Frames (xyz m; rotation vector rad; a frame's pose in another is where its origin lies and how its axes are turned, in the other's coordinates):
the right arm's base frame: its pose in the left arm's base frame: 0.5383 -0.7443 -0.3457 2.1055 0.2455 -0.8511
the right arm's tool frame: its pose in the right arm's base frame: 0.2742 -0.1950 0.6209 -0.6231 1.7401 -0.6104
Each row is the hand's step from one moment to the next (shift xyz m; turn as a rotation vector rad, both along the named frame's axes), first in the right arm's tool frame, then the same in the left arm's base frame.
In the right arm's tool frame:
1: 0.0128 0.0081 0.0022 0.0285 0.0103 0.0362
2: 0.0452 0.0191 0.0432 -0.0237 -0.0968 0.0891
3: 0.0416 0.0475 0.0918 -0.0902 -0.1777 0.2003
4: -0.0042 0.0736 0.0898 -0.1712 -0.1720 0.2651
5: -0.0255 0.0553 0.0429 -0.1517 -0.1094 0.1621
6: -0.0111 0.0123 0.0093 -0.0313 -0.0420 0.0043
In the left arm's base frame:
1: 0.0047 0.0135 0.0054 0.0312 0.0332 -0.0125
2: 0.0396 0.0512 -0.0092 0.0186 -0.0198 -0.1309
3: 0.0956 0.0553 -0.0146 0.0700 -0.0783 -0.2623
4: 0.1154 0.0116 0.0072 0.1365 -0.1506 -0.2965
5: 0.0700 -0.0163 0.0195 0.0874 -0.1389 -0.1852
6: 0.0161 -0.0090 0.0044 -0.0166 -0.0335 -0.0370

